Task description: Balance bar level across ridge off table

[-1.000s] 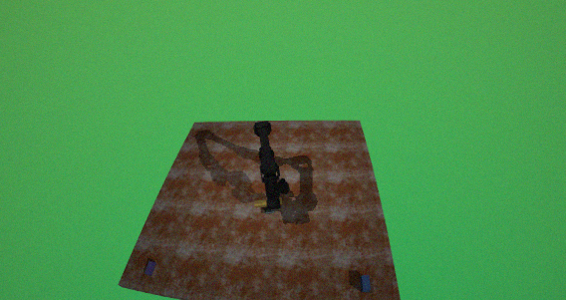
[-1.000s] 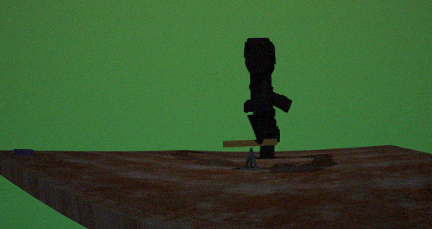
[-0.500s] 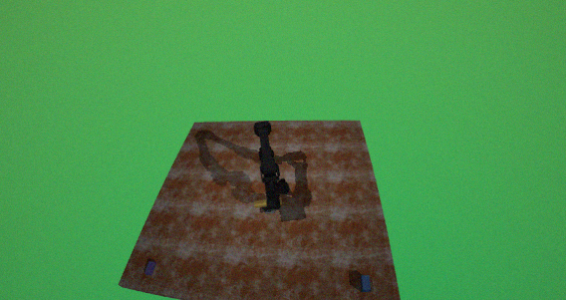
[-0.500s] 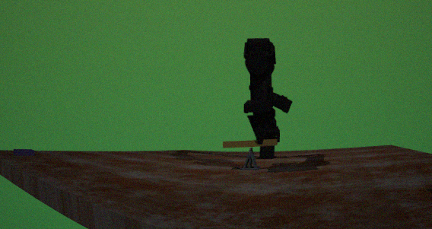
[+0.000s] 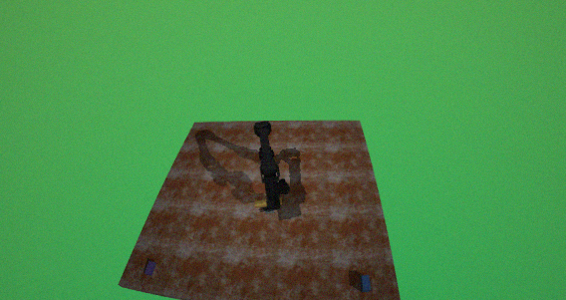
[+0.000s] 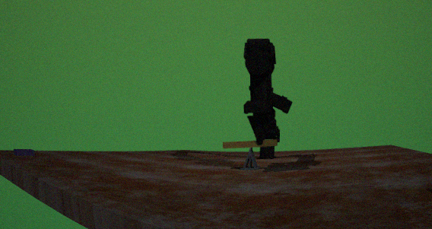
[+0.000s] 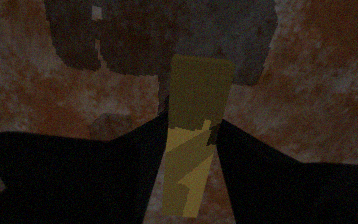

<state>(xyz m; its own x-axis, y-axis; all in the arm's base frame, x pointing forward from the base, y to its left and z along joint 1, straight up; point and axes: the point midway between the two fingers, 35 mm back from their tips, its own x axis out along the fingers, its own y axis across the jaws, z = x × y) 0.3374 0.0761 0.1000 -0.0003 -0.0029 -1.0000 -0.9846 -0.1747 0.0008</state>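
The yellow bar lies 3 cm to the right of my gripper tip. From my gripper tip the other things lie so: blue block: 40 cm ahead, 42 cm to the left, 5 cm below; then purple block: 40 cm ahead, 58 cm to the right, 6 cm below.
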